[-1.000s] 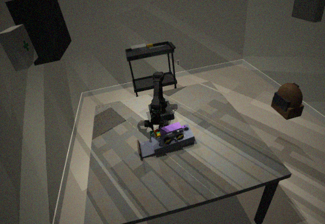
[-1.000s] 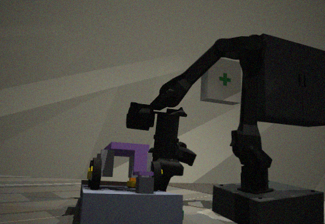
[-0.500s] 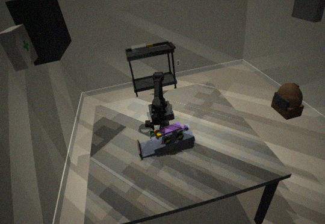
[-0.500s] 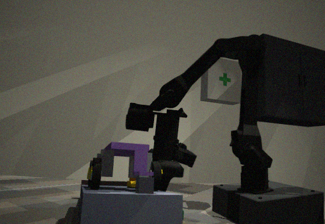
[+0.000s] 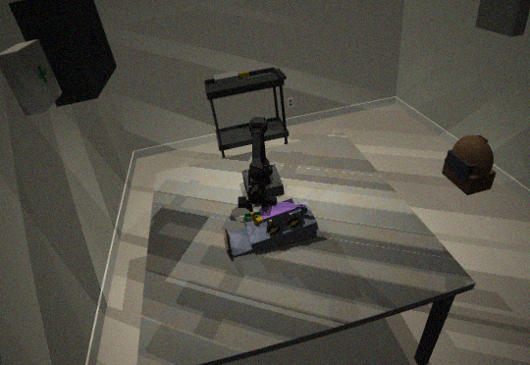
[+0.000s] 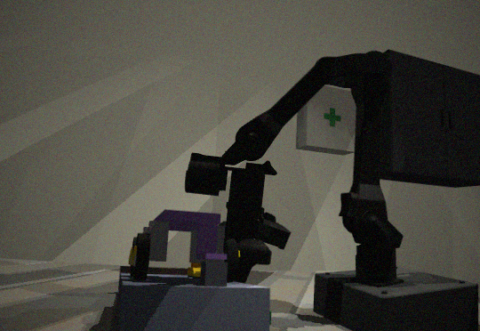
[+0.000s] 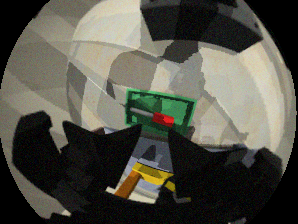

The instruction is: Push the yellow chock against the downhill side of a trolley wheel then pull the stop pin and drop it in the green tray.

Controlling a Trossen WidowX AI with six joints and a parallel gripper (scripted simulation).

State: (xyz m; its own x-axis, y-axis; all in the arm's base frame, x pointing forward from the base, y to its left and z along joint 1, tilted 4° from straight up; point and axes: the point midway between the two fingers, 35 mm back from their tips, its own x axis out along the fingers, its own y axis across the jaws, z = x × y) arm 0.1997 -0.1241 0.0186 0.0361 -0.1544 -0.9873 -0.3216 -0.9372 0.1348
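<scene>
Now: gripper tip 30 mm above the red-headed stop pin, 10 mm to the left of it and 10 mm past it. The rest, counted from my gripper tip: yellow chock: 70 mm ahead, 40 mm above, 10 mm to the right; then green tray: 50 mm below, 20 mm behind; then purple trolley: 130 mm ahead, 70 mm to the left, 70 mm above.
</scene>
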